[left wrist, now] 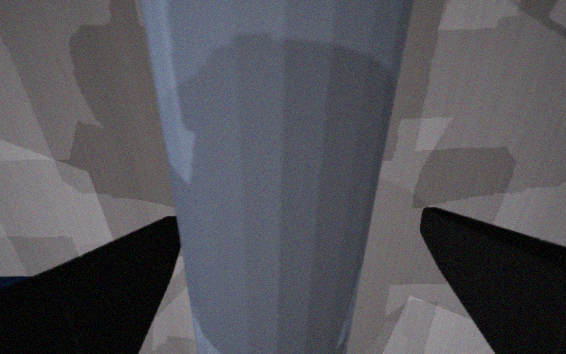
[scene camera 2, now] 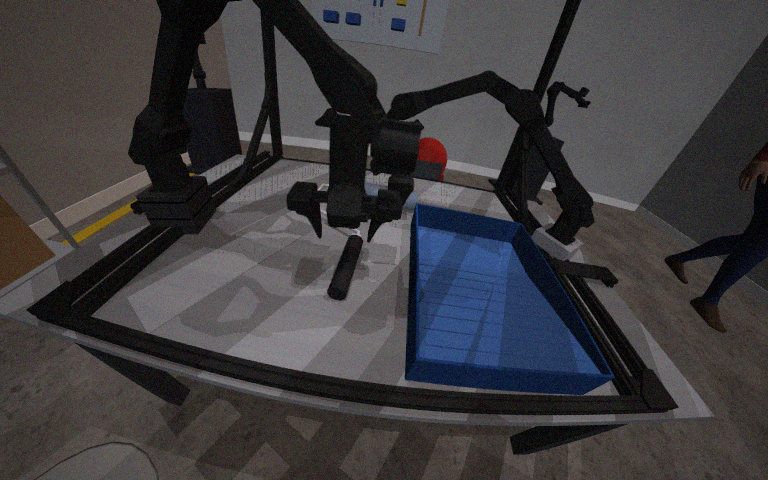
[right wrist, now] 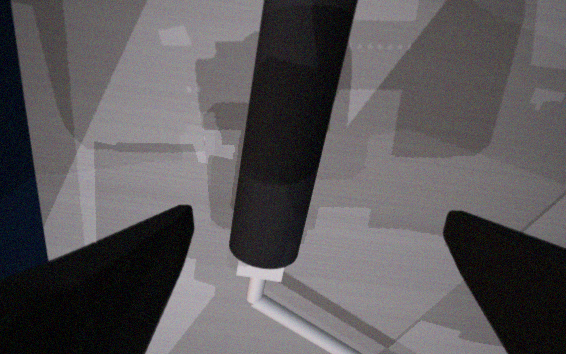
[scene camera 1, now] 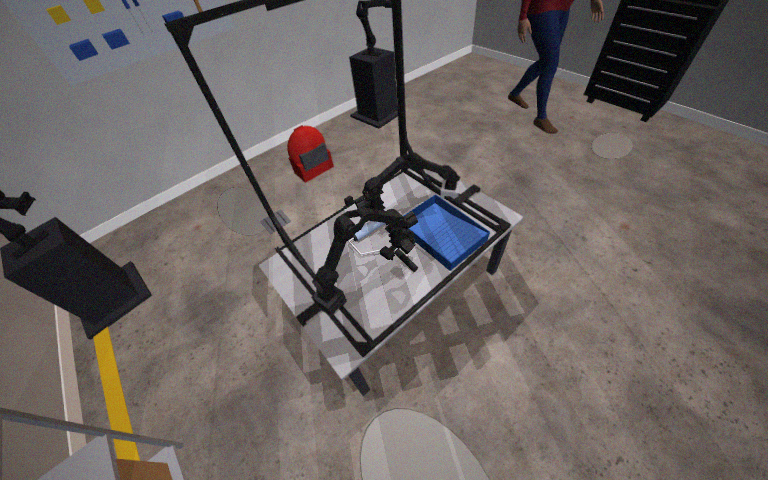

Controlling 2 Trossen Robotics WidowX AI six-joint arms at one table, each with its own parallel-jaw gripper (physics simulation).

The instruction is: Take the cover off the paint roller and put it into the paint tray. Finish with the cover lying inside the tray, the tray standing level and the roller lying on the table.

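Places are measured from the left arm's base along level axes (x ahead, y left, z up), in centimetres.
Where they show: left gripper, fingertip midpoint: (left wrist: 301, 223); right gripper, fingertip midpoint: (scene camera 2: 344, 239) (right wrist: 318, 219) (scene camera 1: 398, 254); left arm's base, origin of the base link: (scene camera 2: 560, 235) (scene camera 1: 450, 186); right arm's base, origin of the base link: (scene camera 2: 172, 185) (scene camera 1: 327, 294).
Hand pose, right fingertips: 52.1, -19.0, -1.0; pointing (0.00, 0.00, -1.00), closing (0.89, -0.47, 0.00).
Each offset is from my right fingertips to the top centre of the thing, as dx, dy, dz. "spot": to the spot under its first point.
The pale blue roller cover @[-16.8, -18.2, +1.0] (scene camera 1: 369, 230) (scene camera 2: 410, 199) (left wrist: 275, 175) lies behind the roller's handle in scene camera 2. My left gripper (left wrist: 301, 223) is open, with one fingertip on each side of the cover in the left wrist view; the left tip appears at its edge. In the scene views it is mostly hidden behind my right arm. The roller's black handle @[spot: +2.1, +4.5, -1.3] (scene camera 1: 406, 260) (scene camera 2: 345, 268) (right wrist: 290, 130) and white wire frame @[spot: +0.3, -14.3, -2.0] (scene camera 1: 370, 254) (right wrist: 305, 324) are at the table. My right gripper (scene camera 2: 343, 238) (right wrist: 318, 219) is open above the handle's frame end. The blue tray @[-20.3, +18.6, +2.1] (scene camera 1: 447, 226) (scene camera 2: 504, 383) stands level.
The tray is right of the handle in scene camera 2. A dark rail (scene camera 2: 283, 376) runs along the table's near edge, with upright posts (scene camera 1: 226, 130) behind. My right forearm crosses in front of my left arm in scene camera 2, and the two wrists appear close together.
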